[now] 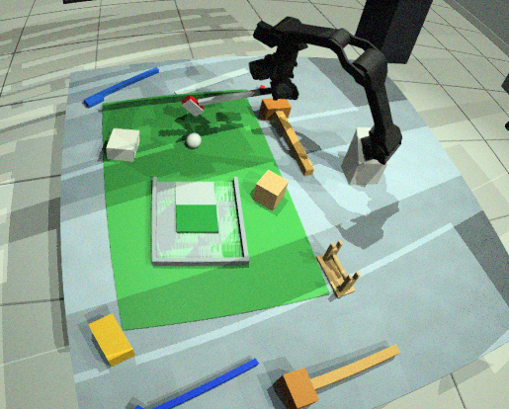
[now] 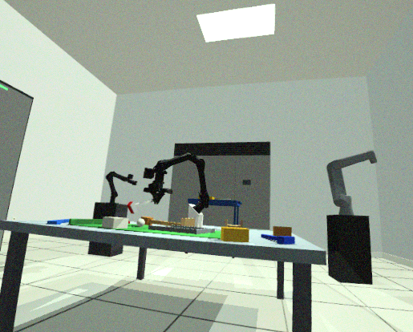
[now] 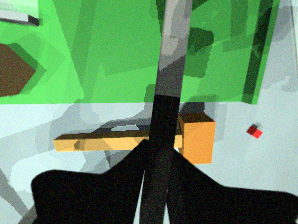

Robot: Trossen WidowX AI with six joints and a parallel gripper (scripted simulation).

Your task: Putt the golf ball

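My gripper tip is 11 cm short of the red putter and 2 cm to the left of it. Round my gripper tip: white block: 43 cm ahead, 2 cm to the right, 11 cm below; tan cube: 9 cm ahead, 24 cm to the left, 10 cm below; white golf ball: 23 cm ahead, 1 cm to the left, 11 cm below.
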